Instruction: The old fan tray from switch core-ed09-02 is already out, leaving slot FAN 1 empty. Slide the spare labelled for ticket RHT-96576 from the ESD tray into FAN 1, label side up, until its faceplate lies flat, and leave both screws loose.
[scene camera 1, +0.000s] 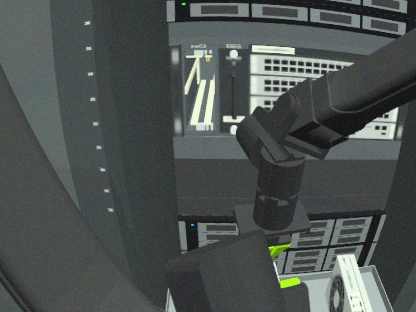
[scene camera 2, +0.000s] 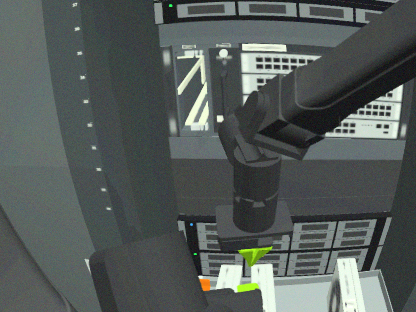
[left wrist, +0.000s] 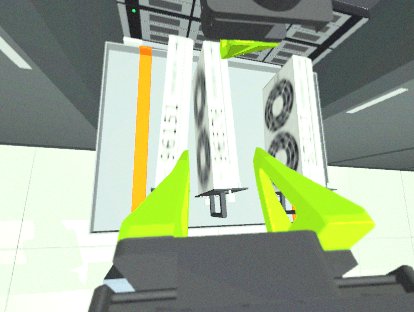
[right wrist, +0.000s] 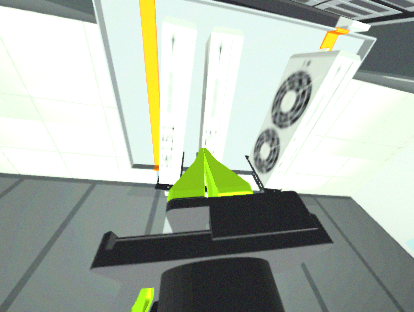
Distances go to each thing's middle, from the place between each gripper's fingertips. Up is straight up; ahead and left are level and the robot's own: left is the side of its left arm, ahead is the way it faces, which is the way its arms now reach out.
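Line cards (scene camera 2: 259, 62) visible 62 cm ahead of my left hand, 16 cm to the right of it and 14 cm above it.
My right gripper is 480 mm short of the line cards, 140 mm to the left of them and 210 mm below them. Going by their middle, the line cards are nearer to my right gripper than to my left hand.
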